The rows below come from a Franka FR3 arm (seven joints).
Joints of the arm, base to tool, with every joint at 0 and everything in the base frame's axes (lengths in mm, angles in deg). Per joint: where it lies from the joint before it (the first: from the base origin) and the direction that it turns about. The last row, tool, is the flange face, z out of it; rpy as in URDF.
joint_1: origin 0 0 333 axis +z
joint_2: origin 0 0 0 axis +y
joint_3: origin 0 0 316 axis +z
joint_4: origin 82.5 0 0 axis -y
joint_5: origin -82.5 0 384 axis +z
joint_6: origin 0 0 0 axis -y
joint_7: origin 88 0 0 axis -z
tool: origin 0 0 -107 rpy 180 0 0
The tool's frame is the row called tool.
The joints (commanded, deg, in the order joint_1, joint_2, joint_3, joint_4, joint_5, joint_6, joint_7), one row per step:
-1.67, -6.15, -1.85, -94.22, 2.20, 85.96, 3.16
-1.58, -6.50, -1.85, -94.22, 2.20, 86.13, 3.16
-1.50, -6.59, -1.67, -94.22, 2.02, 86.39, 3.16
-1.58, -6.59, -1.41, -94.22, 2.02, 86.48, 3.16
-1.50, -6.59, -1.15, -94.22, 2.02, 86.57, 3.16
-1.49, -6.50, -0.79, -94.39, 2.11, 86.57, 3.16
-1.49, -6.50, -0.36, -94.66, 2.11, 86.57, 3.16
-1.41, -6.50, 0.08, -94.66, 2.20, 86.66, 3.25
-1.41, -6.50, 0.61, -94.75, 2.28, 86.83, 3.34
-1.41, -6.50, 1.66, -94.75, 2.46, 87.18, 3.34
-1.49, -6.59, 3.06, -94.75, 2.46, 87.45, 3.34
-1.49, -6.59, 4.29, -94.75, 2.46, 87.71, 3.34
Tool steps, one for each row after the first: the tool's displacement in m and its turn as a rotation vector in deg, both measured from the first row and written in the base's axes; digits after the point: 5 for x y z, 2 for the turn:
-0.00152, 0.00083, 0.00338, -0.02, -0.52, 0.08
-0.00142, 0.00286, 0.00456, -0.24, -0.86, 0.32
-0.00117, 0.00460, 0.00470, -0.27, -0.95, 0.50
-0.00086, 0.00777, 0.00484, -0.30, -1.04, 0.83
-0.00028, 0.01145, 0.00266, -0.24, -0.78, 1.21
-0.00022, 0.01554, 0.00047, -0.27, -0.51, 1.63
0.00005, 0.02059, 0.00060, -0.23, -0.60, 2.06
0.00041, 0.02577, 0.00012, -0.22, -0.68, 2.49
0.00104, 0.03608, 0.00063, -0.16, -1.03, 3.53
0.00076, 0.04869, 0.00176, -0.32, -1.38, 4.83
0.00071, 0.06041, 0.00206, -0.44, -1.63, 6.04

